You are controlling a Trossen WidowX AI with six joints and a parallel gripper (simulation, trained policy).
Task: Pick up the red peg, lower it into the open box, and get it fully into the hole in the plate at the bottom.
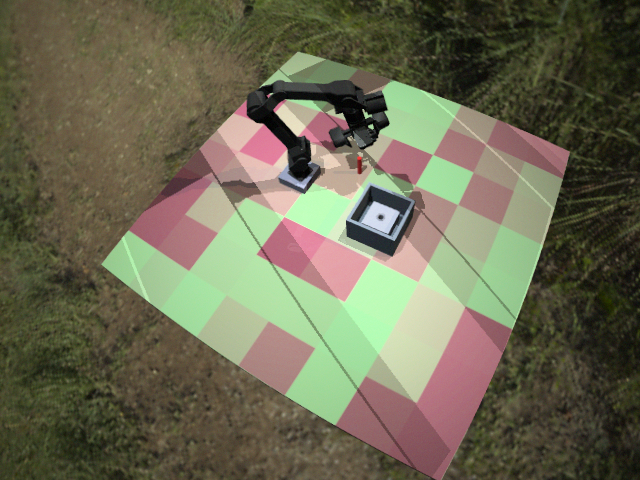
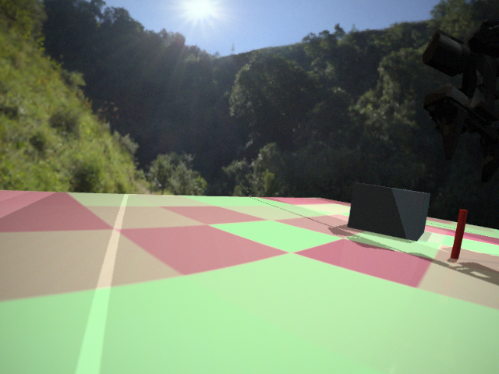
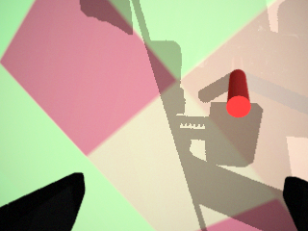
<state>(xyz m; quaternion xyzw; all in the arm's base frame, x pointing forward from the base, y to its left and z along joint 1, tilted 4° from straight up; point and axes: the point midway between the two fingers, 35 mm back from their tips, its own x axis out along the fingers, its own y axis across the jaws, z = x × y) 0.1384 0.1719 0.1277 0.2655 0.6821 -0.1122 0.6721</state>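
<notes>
Now: gripper tip 10 cm above the red peg and 3 cm to the left of it. From my gripper tip the other things lie so: plate (19 cm ahead, 16 cm to the right, 9 cm below); grey box (19 cm ahead, 16 cm to the right, 11 cm below).
</notes>
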